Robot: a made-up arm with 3 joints. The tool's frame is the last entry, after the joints. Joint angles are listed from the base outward.
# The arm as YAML. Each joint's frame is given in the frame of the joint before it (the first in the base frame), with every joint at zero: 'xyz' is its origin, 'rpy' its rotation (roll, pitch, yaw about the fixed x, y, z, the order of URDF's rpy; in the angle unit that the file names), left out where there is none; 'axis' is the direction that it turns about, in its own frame. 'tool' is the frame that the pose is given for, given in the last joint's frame.
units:
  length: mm
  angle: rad
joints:
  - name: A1
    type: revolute
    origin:
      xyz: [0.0, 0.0, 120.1]
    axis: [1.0, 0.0, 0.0]
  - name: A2
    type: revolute
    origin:
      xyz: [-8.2, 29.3, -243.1]
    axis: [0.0, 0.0, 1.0]
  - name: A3
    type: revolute
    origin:
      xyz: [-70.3, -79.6, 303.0]
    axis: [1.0, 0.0, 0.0]
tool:
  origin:
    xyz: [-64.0, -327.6, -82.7]
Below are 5 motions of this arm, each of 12 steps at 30 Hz.
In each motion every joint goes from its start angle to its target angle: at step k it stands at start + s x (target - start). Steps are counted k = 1, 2, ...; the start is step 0. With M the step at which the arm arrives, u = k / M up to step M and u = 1 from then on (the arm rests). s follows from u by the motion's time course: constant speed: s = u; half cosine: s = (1 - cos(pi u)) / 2; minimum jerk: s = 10 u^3 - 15 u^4 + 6 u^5.
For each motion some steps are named. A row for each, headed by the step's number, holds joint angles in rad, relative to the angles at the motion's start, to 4 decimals.
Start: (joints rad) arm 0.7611 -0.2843 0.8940
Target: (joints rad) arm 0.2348 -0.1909 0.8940
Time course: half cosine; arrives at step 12
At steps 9, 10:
9: -0.4492 0.0797 0.0000
10: -0.4910 0.0871 0.0000

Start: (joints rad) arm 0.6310 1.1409 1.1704
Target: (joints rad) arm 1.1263 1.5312 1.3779
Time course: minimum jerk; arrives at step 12
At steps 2, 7, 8, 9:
2: 0.0176 0.0139 0.0074
7: 0.3236 0.2550 0.1356
8: 0.3913 0.3084 0.1640
9: 0.4440 0.3499 0.1860

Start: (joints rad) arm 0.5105 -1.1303 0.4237
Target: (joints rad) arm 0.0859 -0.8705 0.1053
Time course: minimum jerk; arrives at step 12
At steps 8, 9, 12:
8: -0.3355 0.2053 -0.2516
9: -0.3806 0.2329 -0.2854
12: -0.4246 0.2598 -0.3184

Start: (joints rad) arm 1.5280 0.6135 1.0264
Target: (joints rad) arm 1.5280 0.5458 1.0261
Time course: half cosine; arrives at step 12
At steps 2, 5, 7, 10, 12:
2: 0.0000 -0.0045 0.0000
5: 0.0000 -0.0251 -0.0001
7: 0.0000 -0.0426 -0.0002
10: 0.0000 -0.0632 -0.0003
12: 0.0000 -0.0677 -0.0003

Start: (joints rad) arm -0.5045 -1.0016 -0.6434
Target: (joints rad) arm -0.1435 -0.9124 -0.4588
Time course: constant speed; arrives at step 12
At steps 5, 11, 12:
5: 0.1504 0.0372 0.0769
11: 0.3309 0.0818 0.1692
12: 0.3610 0.0892 0.1846

